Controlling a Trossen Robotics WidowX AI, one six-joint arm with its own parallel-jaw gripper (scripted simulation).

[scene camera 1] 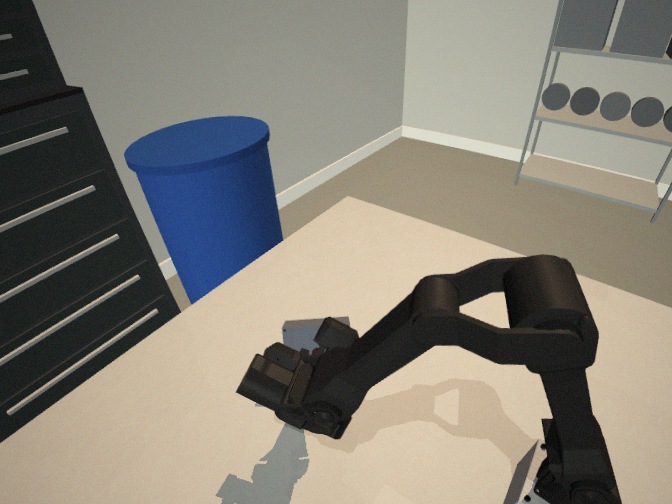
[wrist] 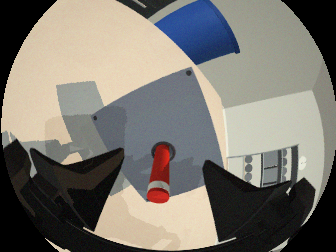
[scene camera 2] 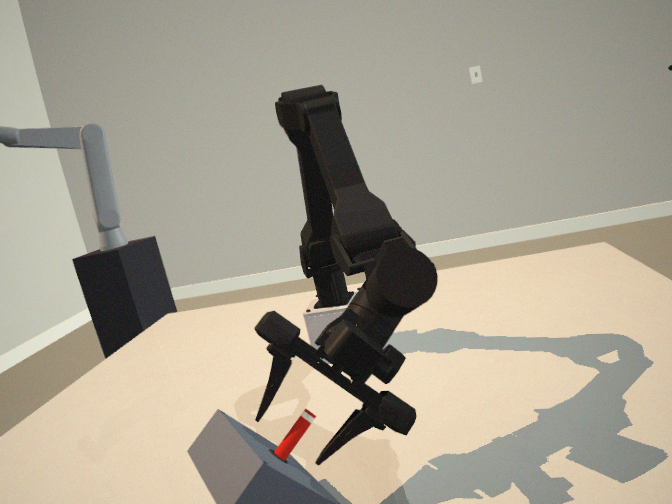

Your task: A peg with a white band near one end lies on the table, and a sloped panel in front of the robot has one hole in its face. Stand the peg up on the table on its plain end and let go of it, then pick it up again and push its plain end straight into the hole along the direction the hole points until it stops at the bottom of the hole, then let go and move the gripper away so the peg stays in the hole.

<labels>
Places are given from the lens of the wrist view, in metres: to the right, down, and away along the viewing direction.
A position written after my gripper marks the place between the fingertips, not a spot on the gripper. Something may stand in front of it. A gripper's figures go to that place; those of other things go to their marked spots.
my gripper (wrist: 164, 160): 0.00, 0.03, 0.10
red peg (wrist: 158, 189): -0.01, 0.04, 0.06
sloped panel (wrist: 173, 109): 0.00, -0.01, 0.11
The marked spots on the red peg and the sloped panel are 0.07 m apart.
</labels>
